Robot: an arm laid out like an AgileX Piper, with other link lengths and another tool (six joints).
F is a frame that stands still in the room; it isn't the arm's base.
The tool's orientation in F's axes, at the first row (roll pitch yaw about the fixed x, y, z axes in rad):
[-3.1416 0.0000 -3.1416]
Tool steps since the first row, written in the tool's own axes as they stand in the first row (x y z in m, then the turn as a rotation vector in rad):
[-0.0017 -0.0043 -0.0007 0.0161 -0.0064 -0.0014]
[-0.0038 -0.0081 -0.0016 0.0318 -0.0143 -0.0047]
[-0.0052 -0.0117 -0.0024 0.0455 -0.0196 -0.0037]
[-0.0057 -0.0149 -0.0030 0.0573 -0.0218 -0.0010]
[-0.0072 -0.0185 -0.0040 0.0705 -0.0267 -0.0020]
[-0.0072 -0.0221 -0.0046 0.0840 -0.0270 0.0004]
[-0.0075 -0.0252 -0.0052 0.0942 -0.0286 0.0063]
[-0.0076 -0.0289 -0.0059 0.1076 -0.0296 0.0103]
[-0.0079 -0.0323 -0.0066 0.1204 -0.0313 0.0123]
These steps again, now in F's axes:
[0.0017 -0.0043 0.0007 -0.0161 -0.0064 0.0014]
[0.0038 -0.0081 0.0016 -0.0318 -0.0143 0.0047]
[0.0052 -0.0117 0.0024 -0.0455 -0.0196 0.0037]
[0.0057 -0.0149 0.0030 -0.0573 -0.0218 0.0010]
[0.0072 -0.0185 0.0040 -0.0705 -0.0267 0.0020]
[0.0072 -0.0221 0.0046 -0.0840 -0.0270 -0.0004]
[0.0075 -0.0252 0.0052 -0.0942 -0.0286 -0.0063]
[0.0076 -0.0289 0.0059 -0.1076 -0.0296 -0.0103]
[0.0079 -0.0323 0.0066 -0.1204 -0.0313 -0.0123]

